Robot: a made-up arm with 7 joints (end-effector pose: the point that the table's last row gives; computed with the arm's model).
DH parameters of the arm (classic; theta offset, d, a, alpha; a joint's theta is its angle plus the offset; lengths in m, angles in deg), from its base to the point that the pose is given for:
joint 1: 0 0.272 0 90
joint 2: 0 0.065 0 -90
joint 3: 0 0.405 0.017 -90
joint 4: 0 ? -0.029 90
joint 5: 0 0.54 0 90
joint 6: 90 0.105 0.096 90
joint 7: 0 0.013 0 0
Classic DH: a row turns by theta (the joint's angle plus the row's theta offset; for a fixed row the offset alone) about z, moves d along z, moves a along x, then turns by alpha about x.
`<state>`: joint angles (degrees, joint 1 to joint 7).
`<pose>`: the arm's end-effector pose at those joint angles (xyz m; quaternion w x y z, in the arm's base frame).
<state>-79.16 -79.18 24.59 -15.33 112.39 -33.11 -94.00</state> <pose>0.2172 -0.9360 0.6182 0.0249 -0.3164 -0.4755 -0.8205</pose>
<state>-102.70 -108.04 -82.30 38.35 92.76 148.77 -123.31</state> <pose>-0.5645 -0.5578 -0.0028 0.6580 0.4204 -0.0488 -0.6228</pose>
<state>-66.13 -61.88 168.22 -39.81 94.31 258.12 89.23</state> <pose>0.0906 -0.8809 0.4760 0.5925 -0.4703 -0.4433 -0.4809</pose>
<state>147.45 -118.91 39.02 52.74 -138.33 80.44 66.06</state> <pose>-0.6809 -0.0108 -0.2981 0.2419 0.1312 -0.9606 0.0389</pose>
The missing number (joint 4, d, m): 0.061
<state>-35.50 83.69 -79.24 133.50 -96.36 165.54 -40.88</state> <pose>-0.4087 -0.2854 0.4794 0.8711 0.1436 0.1152 0.4553</pose>
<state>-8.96 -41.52 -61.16 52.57 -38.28 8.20 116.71</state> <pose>0.6451 -0.5903 0.7848 0.4471 0.0441 -0.7824 0.4313</pose>
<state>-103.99 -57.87 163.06 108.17 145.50 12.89 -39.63</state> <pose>0.0225 0.1880 0.8921 0.9666 0.0663 -0.2360 0.0752</pose>
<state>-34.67 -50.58 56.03 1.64 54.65 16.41 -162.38</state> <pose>0.6882 -0.4790 0.8884 0.3702 0.0770 0.5294 0.7594</pose>
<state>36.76 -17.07 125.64 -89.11 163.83 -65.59 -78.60</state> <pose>0.5789 -0.3453 0.5330 0.2874 -0.7269 -0.2774 0.5586</pose>
